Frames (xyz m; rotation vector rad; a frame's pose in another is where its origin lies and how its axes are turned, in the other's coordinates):
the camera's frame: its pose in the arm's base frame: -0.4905 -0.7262 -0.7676 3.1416 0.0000 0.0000
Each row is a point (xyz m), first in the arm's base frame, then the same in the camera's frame.
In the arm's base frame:
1: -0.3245 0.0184 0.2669
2: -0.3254 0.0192 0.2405
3: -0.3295 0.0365 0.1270
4: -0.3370 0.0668 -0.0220
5: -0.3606 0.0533 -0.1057
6: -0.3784 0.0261 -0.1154
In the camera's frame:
1: 0.1660 -0.7446 -1.0345
2: 0.1651 -0.7454 -1.0081
3: 0.1610 -0.7627 -0.8946
4: 0.1535 -0.7930 -0.7456
5: 0.1299 -0.7795 -0.6619
6: 0.1121 -0.7523 -0.6522

